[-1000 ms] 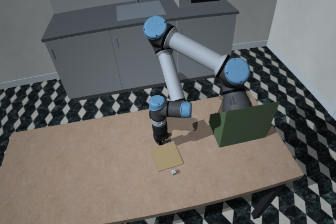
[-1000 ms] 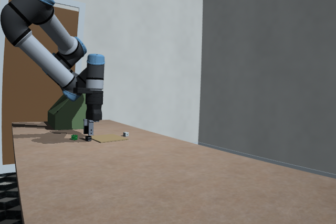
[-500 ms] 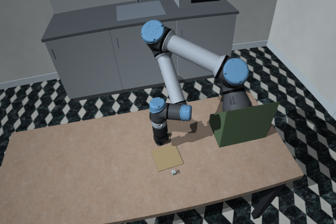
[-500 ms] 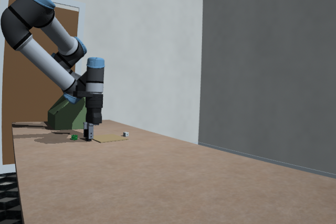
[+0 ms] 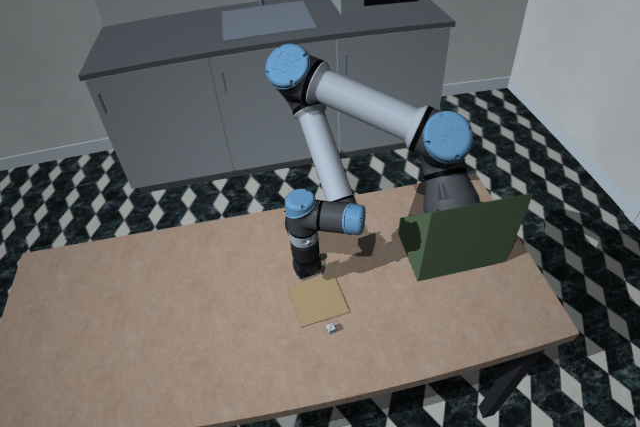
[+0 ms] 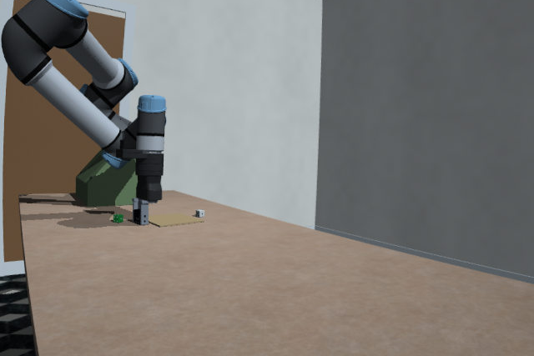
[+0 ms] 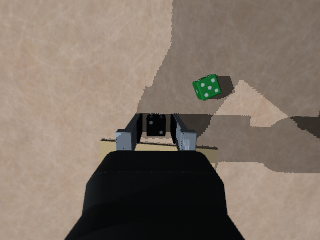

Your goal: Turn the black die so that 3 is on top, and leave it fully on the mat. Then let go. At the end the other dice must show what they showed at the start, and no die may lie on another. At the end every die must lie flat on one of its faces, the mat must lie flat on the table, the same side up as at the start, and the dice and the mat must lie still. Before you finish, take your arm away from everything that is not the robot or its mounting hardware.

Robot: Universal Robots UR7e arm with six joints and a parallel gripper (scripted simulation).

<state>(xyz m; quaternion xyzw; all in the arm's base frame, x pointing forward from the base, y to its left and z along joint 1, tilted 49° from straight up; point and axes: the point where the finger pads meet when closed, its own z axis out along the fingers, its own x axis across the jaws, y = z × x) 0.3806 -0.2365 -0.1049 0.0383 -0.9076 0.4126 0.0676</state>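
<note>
Now: hand 1 cm above the black die. Round my hand: green die 5 cm behind, 5 cm to the right, 1 cm below; tan mat 1 cm behind, 10 cm to the left, 2 cm below; white die 2 cm behind, 20 cm to the left, 1 cm below.
</note>
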